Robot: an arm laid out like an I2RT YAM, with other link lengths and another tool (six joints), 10 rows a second.
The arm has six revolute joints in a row. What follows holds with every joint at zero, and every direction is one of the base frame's. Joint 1 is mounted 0.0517 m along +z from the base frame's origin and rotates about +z. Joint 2 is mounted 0.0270 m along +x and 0.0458 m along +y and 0.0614 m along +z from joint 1 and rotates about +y. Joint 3 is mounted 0.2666 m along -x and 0.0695 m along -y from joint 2 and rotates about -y. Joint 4 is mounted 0.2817 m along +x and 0.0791 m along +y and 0.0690 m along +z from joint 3 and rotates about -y. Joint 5 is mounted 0.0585 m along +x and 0.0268 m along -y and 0.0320 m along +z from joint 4 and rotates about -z. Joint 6 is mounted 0.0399 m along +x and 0.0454 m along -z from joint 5 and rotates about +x. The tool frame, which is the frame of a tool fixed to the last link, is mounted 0.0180 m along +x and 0.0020 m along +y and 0.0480 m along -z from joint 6; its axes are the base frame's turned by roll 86.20, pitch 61.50 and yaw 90.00 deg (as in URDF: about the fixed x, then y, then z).
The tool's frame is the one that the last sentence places.
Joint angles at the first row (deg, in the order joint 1, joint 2, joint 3, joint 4, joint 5, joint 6):
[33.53, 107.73, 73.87, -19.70, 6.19, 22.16]
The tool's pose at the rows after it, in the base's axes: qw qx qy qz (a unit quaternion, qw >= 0); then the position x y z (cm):
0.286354, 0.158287, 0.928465, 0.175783, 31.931, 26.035, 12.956
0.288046, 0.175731, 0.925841, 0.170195, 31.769, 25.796, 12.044
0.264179, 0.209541, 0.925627, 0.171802, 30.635, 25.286, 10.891
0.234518, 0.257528, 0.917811, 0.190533, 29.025, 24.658, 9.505
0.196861, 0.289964, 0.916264, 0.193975, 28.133, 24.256, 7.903
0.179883, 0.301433, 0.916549, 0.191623, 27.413, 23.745, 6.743
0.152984, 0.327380, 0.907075, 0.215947, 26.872, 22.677, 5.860
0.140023, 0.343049, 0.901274, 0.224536, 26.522, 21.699, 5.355
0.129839, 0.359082, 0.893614, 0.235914, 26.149, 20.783, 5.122
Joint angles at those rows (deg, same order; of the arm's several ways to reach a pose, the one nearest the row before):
[33.83, 109.64, 74.71, -19.40, 9.94, 22.49]
[33.66, 109.87, 73.11, -18.03, 10.99, 24.16]
[33.34, 109.19, 69.74, -17.74, 9.86, 28.32]
[32.82, 107.54, 64.19, -15.24, 7.15, 34.34]
[32.18, 108.57, 61.60, -14.55, 4.25, 38.22]
[31.78, 108.99, 59.28, -13.38, 3.04, 39.39]
[29.80, 108.34, 55.52, -10.16, -1.28, 41.57]
[28.23, 107.71, 53.01, -8.52, -3.34, 42.40]
[26.69, 106.61, 50.49, -6.88, -5.32, 43.38]

